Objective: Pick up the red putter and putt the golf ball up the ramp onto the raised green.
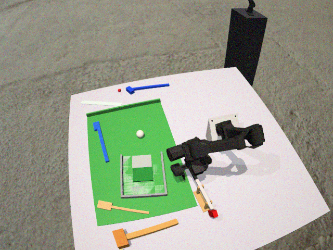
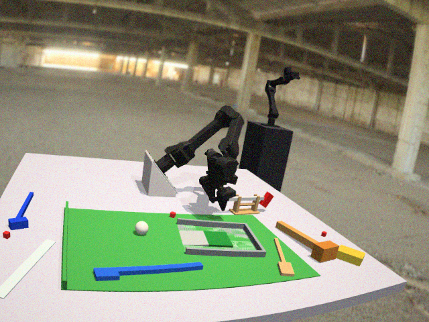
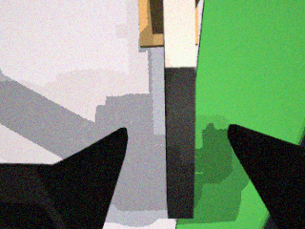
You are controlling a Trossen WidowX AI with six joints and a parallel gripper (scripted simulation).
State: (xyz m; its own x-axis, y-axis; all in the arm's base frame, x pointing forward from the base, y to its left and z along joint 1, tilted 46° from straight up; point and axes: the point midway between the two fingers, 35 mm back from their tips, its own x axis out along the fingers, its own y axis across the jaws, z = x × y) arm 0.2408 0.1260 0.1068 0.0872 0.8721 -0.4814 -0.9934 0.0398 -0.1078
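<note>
My gripper tip is now 110 mm to the right of the red putter, 30 mm below it and 10 mm past it. Round my gripper tip: wooden rack: 130 mm to the left, 10 mm behind; green wall: 590 mm to the right, 210 mm ahead, 10 mm below; white golf ball: 340 mm to the right, 160 mm ahead.
</note>
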